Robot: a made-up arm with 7 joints.
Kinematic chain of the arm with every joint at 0, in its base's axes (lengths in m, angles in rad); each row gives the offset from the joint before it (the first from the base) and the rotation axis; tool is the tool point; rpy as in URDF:
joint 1: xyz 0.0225 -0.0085 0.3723 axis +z
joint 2: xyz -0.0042 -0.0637 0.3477 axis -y
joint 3: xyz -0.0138 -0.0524 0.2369 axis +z
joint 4: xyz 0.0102 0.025 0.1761 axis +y
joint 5: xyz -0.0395 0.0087 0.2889 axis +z
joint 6: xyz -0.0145 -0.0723 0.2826 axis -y
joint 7: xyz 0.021 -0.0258 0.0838 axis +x
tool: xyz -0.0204 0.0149 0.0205 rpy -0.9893 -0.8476 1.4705
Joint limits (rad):
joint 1: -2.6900..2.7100
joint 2: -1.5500..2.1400
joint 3: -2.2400..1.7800
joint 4: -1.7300..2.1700
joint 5: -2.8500..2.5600
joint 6: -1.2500..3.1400
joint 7: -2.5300..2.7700
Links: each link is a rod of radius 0.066 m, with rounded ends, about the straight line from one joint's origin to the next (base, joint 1, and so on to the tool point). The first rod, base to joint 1, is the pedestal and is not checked.
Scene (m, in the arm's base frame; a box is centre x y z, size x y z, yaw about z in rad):
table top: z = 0
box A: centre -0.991 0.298 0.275 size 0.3 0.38 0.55 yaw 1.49
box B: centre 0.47 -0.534 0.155 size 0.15 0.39 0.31 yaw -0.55
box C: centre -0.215 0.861 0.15 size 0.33 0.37 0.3 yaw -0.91
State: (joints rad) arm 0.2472 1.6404 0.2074 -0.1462 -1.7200 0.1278 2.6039
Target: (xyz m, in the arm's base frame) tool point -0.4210 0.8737 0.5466
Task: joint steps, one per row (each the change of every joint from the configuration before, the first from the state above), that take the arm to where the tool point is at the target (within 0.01 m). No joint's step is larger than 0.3 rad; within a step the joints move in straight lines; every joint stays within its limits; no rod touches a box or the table.
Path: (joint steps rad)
1: -0.2496 -0.1680 -0.1723 -0.0199 -0.0380 -0.0665 0.0415
2: -0.2495 -0.1680 -0.1724 -0.0198 -0.0379 -0.0666 0.0416
3: -0.2496 -0.1680 -0.1723 -0.0199 -0.0380 -0.0665 0.0415
4: -0.2496 -0.1680 -0.1724 -0.0198 -0.0379 -0.0665 0.0415
5: -0.1179 0.2008 0.0639 -0.1191 0.0128 0.1849 -0.0762
6: -0.1179 0.2007 0.0639 -0.1191 0.0128 0.1850 -0.0761

